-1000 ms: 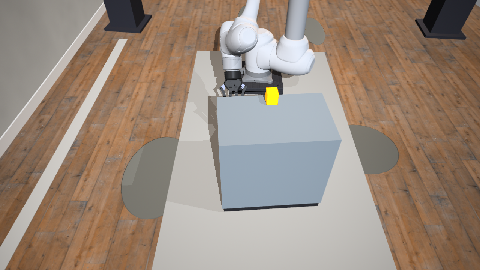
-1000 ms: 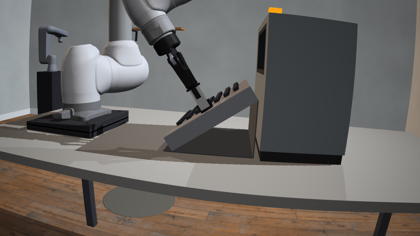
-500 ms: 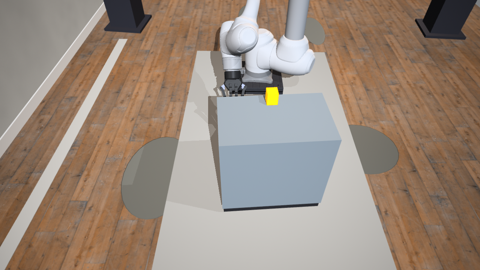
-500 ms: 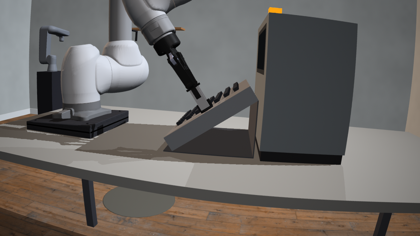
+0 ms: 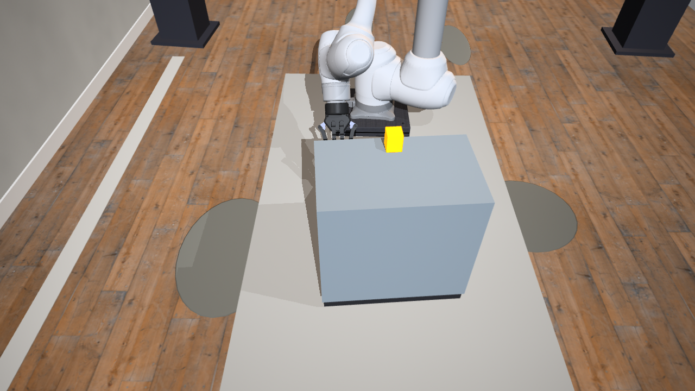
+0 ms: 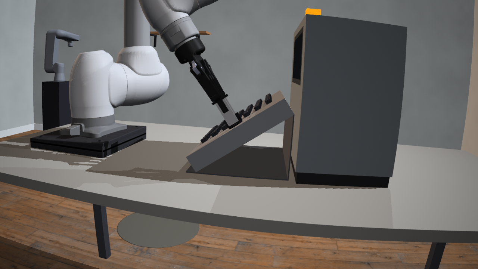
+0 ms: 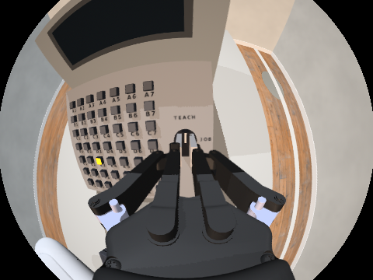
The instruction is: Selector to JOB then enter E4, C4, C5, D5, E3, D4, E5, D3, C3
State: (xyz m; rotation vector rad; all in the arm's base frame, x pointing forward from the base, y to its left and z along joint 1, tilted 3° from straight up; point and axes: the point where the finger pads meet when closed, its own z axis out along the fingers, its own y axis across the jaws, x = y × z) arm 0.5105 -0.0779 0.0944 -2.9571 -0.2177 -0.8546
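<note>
The black selector knob lies 20 mm ahead of my hand and 20 mm below it. The rest, counted from my hand: key: 50 mm behind, 190 mm to the left, 50 mm below; sloped keypad panel: 20 mm ahead, 120 mm to the left, 70 mm below.
</note>
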